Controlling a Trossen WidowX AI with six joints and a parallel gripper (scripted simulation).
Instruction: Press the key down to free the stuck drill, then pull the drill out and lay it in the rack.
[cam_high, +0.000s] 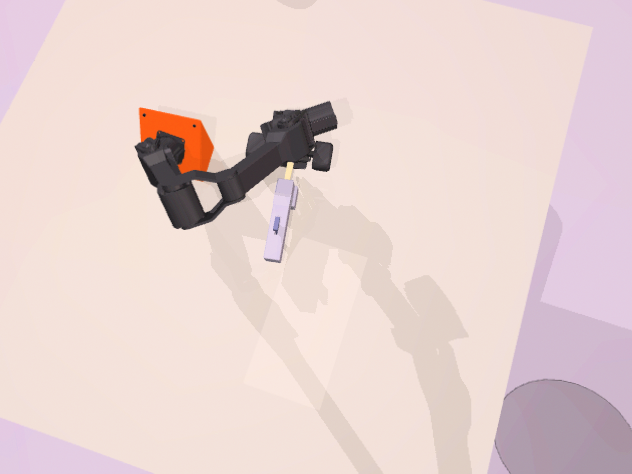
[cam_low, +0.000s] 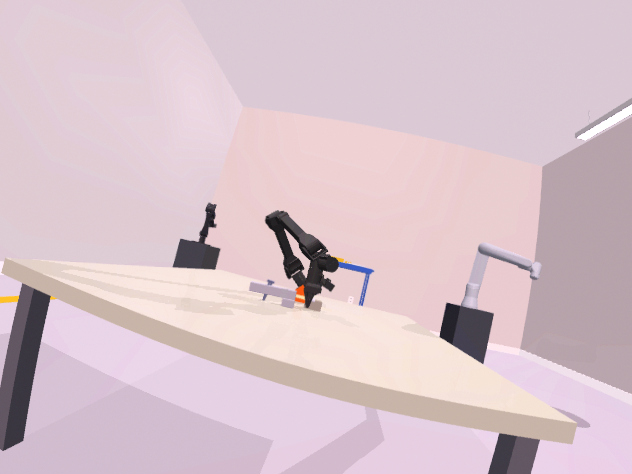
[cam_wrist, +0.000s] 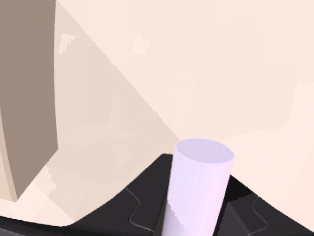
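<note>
Now: gripper tip 8 cm past the rack, 1 cm to the right of it and 1 cm below it. The rest, counted from my gripper tip: small blue key 3 cm ahead, 16 cm to the right, 4 cm above.
</note>
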